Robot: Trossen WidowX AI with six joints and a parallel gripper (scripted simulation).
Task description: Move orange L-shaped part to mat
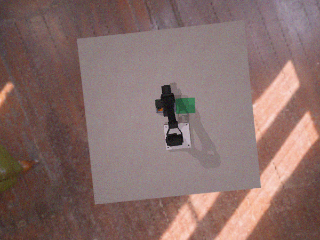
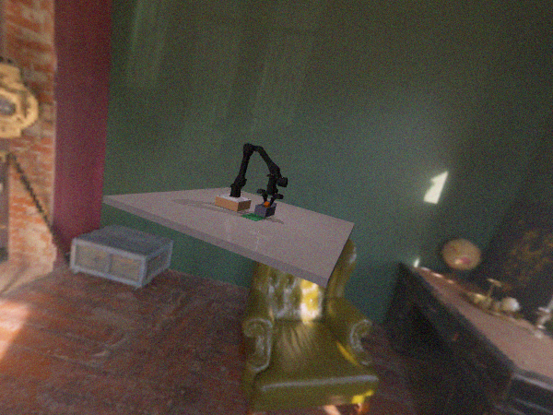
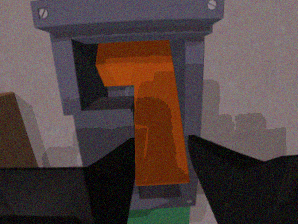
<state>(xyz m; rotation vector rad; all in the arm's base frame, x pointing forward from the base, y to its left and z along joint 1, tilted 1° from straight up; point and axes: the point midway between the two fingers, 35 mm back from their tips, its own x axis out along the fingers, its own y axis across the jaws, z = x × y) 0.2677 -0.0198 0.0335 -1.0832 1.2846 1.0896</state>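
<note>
Right now my gripper tip is 140 mm to the left of the green mat, 80 mm above it and 40 mm past it. From my gripper tip the other things lie so: orange part (40 mm to the left, 30 mm below, 10 mm behind).
</note>
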